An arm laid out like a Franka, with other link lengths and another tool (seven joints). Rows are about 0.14 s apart.
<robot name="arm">
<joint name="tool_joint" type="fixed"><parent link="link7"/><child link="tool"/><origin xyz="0.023 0.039 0.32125" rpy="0 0.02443 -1.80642"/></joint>
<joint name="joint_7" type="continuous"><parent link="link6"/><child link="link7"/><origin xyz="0.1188 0 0" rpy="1.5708 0 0"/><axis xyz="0 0 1"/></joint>
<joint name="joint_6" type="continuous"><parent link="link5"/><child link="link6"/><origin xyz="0 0 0" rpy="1.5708 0 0"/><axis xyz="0 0 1"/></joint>
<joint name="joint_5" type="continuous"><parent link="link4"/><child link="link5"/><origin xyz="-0.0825 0.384 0" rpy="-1.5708 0 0"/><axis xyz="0 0 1"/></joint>
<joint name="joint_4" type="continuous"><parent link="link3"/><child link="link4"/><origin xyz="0.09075 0 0" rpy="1.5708 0 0"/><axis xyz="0 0 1"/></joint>
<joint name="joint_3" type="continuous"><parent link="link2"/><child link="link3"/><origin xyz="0 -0.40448 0" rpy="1.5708 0 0"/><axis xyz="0 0 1"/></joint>
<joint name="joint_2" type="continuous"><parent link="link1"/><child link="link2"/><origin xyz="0 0 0" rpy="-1.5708 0 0"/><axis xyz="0 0 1"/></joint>
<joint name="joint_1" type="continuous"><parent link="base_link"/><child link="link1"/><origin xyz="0 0 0.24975"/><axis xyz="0 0 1"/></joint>
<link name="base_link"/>
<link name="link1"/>
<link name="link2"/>
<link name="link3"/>
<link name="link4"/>
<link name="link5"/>
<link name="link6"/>
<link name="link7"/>
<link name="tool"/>
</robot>
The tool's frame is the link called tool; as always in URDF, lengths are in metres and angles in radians. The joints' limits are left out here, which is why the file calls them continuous.
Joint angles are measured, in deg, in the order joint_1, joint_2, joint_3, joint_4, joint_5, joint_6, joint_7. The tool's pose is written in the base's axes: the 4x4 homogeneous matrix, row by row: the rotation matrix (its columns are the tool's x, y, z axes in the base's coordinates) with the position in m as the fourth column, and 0 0 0 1 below. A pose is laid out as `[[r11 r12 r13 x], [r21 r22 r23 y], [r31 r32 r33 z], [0 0 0 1]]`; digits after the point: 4 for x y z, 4 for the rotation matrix.
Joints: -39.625 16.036 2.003 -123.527 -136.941 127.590 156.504
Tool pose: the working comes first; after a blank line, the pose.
Where each joint sits with the arm in this pose, in the base's axes (m; each line is computed from the numbers above, not from the rounded line before):
joint_1: 0.0000 0.0000 0.2497
joint_2: 0.0000 0.0000 0.2497
joint_3: 0.0861 -0.0713 0.6385
joint_4: 0.1552 -0.1244 0.6134
joint_5: 0.4034 -0.3133 0.3747
joint_6: 0.4034 -0.3133 0.3747
joint_7: 0.4507 -0.2861 0.2692
the tool: 0.5199 -0.6029 0.2597

[[0.9144 0.1966 0.3539 0.5199], [0.3661 -0.0286 -0.9301 -0.6029], [-0.1727 0.9801 -0.0981 0.2597], [0 0 0 1]]
